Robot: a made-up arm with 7 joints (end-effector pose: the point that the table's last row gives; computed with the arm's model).
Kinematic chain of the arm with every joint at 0, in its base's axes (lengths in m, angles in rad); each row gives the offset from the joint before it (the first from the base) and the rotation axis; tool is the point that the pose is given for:
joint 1: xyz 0 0 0.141 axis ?
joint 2: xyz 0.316 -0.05 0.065 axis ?
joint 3: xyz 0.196 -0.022 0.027 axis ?
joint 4: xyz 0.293 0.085 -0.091 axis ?
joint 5: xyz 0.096 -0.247 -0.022 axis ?
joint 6: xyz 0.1 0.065 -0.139 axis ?
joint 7: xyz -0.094 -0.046 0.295 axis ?
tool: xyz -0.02 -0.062 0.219
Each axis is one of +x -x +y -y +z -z.
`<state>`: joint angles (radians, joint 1 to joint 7).
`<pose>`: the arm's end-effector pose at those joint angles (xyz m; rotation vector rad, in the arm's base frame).
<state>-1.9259 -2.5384 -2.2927 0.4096 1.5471 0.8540 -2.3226</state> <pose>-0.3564 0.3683 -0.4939 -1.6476 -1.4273 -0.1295</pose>
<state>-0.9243 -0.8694 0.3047 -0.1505 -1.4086 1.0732 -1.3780</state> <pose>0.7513 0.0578 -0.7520 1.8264 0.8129 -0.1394</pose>
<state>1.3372 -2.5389 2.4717 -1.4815 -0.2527 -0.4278 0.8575</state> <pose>-0.0038 -0.2697 0.6151 -0.2696 1.5024 -0.2217</pose>
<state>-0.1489 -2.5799 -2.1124 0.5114 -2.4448 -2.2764 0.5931</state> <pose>0.1429 -0.1743 -0.5124 -0.9177 -2.6097 0.7251</pose>
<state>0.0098 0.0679 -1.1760 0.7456 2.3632 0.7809 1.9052</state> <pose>0.2155 -0.5275 0.0855 1.7529 0.7821 -1.4869</pose>
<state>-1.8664 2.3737 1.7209 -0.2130 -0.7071 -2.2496 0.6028</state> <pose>0.6211 -0.6903 -0.3154 1.8240 0.6352 -0.1458</pose>
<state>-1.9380 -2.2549 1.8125 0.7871 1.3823 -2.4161 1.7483</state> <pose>0.4160 -0.0189 0.3136 0.5597 -0.6989 2.7124</pose>
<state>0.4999 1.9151 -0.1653 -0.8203 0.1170 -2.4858 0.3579</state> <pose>0.6525 -0.3812 -0.0914 -1.5149 1.2366 -0.4688</pose>
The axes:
joint 1: -y
joint 2: -z
joint 3: -y
joint 4: -z
joint 5: +y
joint 6: +x
joint 7: +z

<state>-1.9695 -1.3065 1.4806 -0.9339 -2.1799 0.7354 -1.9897</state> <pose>0.3832 0.3902 -0.8448 -2.9102 -0.1395 0.3586</pose>
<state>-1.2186 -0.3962 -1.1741 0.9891 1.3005 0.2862 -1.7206</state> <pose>0.1658 -0.3669 -0.6404 2.2552 -0.7069 0.4237</pose>
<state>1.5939 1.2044 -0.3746 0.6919 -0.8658 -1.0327 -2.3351</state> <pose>0.1105 -0.5124 0.9285 -0.2183 -0.1752 1.7975</pose>
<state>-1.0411 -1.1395 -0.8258 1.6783 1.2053 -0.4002 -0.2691</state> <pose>0.3970 0.1158 -0.5413 -1.4976 2.1956 -0.3798</pose>
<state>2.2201 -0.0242 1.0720 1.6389 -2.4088 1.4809 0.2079</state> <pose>0.0413 -0.1720 0.5222 0.6079 1.2846 0.9402</pose>
